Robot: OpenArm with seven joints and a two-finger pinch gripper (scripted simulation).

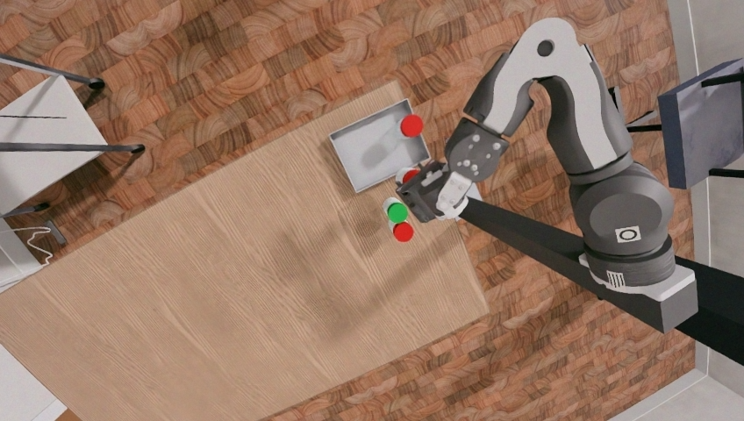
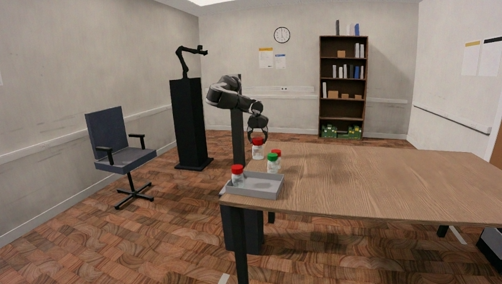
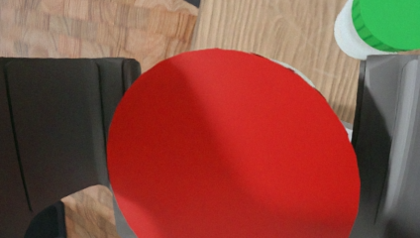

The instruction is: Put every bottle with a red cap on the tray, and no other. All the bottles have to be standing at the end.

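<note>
Now: the grey tray 10 mm ahead of my hand, 100 mm to the right of it and 190 mm below it. Also, from my hand: green-capped bottle: 60 mm ahead, 80 mm to the left, 160 mm below.
</note>
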